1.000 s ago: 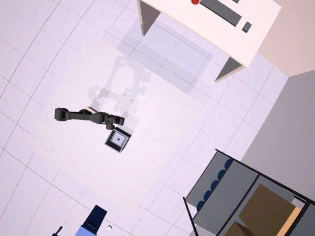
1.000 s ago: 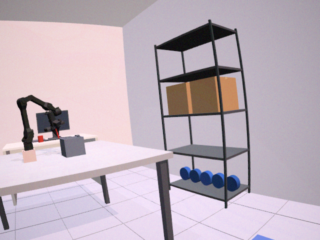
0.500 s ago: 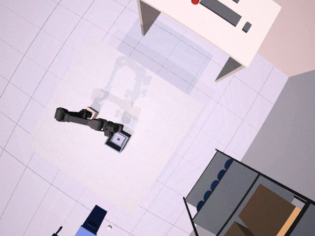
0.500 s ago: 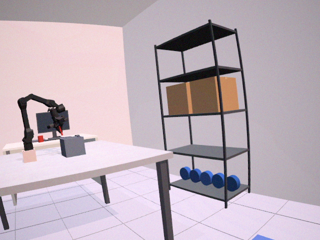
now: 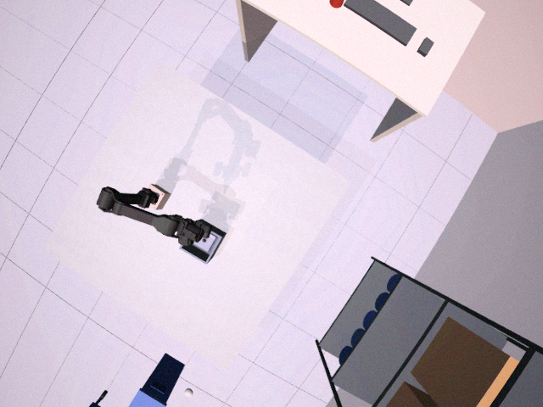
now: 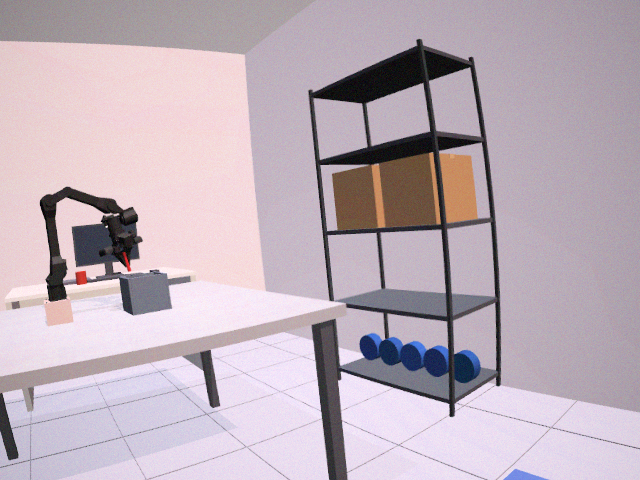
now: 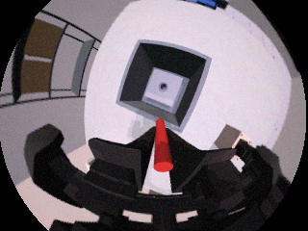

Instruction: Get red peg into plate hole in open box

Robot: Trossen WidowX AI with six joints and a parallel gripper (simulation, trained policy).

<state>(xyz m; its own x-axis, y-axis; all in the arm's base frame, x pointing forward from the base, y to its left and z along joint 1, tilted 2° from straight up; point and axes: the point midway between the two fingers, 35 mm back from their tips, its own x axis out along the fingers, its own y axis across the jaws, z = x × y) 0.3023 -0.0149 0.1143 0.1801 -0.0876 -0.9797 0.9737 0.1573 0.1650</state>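
My gripper tip is now 30 mm short of the plate, 80 mm to the left of it and 130 mm above it. The rest, counted from my gripper tip: red peg 20 mm above.
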